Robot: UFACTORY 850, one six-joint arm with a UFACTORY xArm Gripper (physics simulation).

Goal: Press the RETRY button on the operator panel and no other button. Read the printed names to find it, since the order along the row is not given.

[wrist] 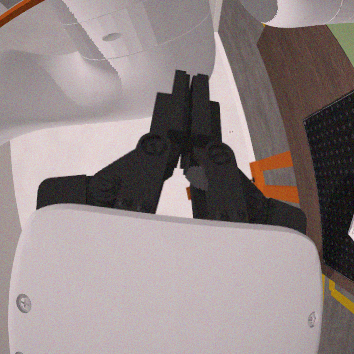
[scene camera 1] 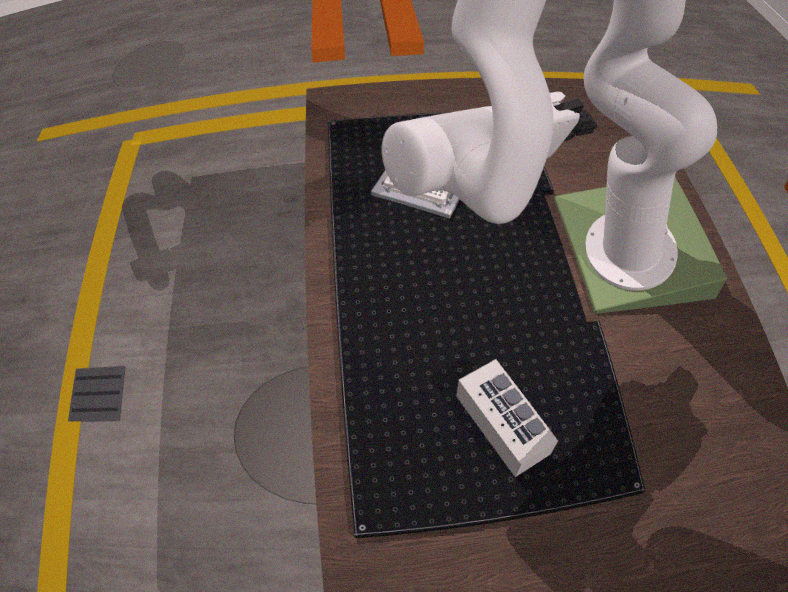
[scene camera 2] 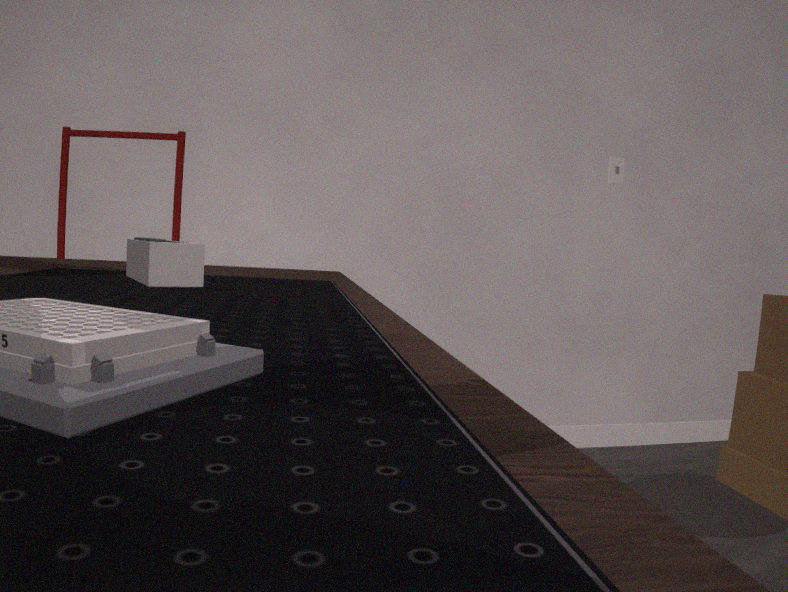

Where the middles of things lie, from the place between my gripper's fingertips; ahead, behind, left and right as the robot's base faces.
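Scene:
Relative to the white operator panel (scene camera 1: 519,450), my gripper is 200 mm short of it, 250 mm to the right of it and 330 mm above it. Counted from my hand: white well plate (scene camera 2: 72,333) 160 mm ahead, 280 mm to the right, 340 mm below; grey holder (scene camera 2: 66,410) a good way ahead, far to the right, far below.

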